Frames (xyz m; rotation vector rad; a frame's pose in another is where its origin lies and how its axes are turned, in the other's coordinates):
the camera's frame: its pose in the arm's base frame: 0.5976 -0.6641 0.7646 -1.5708 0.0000 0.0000
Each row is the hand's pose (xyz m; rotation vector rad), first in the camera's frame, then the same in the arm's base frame.
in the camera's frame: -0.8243 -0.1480 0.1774 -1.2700 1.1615 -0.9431
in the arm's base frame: -0.2267 -0.4867 0.9126 -2.4104 0.2038 -1.9642
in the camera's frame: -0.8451 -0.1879 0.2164 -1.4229 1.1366 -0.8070
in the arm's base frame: -0.2475 -0.4477 0.9525 2.4777 -0.3010 1.7748
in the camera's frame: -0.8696 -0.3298 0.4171 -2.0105 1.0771 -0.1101
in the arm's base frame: -0.2720 -0.2470 1.0944 2.3161 -0.7331 0.9000
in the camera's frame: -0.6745 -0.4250 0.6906 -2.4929 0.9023 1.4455
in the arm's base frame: -0.0769 0.0265 1.1896 1.4878 -1.3047 -0.3019
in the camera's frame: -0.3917 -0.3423 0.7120 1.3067 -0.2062 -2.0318
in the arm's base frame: 0.2059 0.0479 1.1069 0.2515 -1.4140 -1.1535
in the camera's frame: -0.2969 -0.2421 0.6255 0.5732 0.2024 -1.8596
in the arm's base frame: 0.3007 -0.0386 1.0067 -0.5243 -1.1678 -1.4530
